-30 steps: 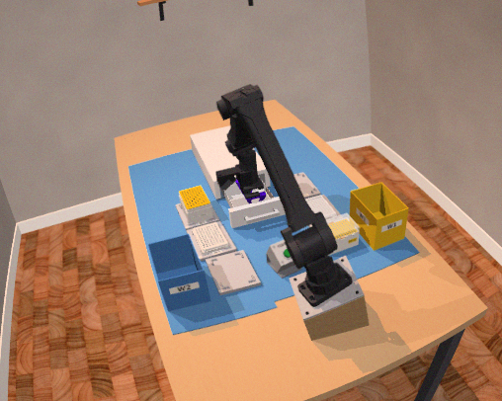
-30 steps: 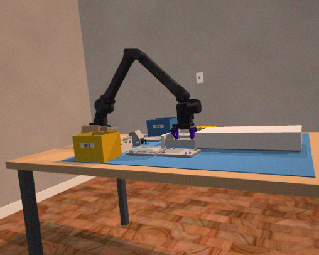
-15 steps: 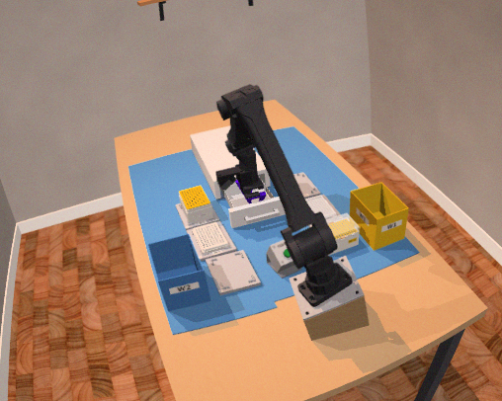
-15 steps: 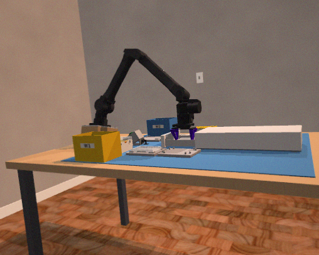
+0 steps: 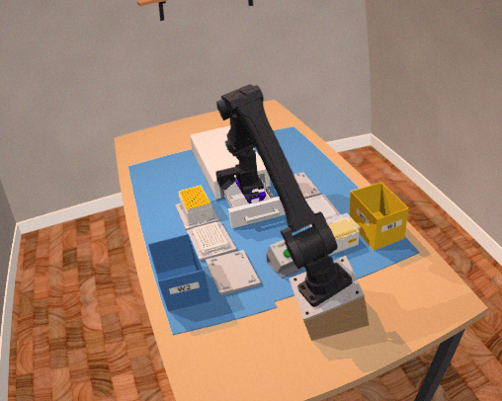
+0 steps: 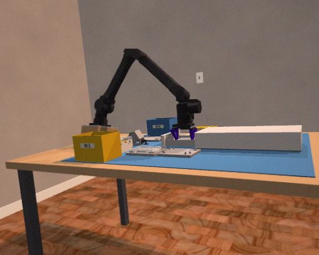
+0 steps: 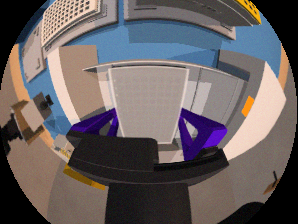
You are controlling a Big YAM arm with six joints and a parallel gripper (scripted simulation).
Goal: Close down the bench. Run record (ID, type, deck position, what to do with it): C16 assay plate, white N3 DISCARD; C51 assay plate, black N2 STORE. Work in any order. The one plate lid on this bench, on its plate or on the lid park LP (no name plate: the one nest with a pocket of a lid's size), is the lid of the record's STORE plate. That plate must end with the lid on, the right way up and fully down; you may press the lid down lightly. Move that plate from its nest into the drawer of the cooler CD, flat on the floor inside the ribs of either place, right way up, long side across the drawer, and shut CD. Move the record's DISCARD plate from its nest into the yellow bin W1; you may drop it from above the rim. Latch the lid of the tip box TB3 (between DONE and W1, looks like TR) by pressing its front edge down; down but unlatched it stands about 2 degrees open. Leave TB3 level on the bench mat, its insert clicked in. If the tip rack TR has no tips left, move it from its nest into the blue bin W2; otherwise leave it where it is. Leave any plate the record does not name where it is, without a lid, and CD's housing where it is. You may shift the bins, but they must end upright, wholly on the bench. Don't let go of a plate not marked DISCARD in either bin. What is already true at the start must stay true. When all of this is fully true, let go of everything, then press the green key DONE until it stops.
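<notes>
Now: hand right at the plate lid. The rest, counted from my hand: cooler CD (170 mm ahead, 20 mm to the right, 10 mm above); then cooler drawer (30 mm ahead); then black plate (right at my hand).
</notes>
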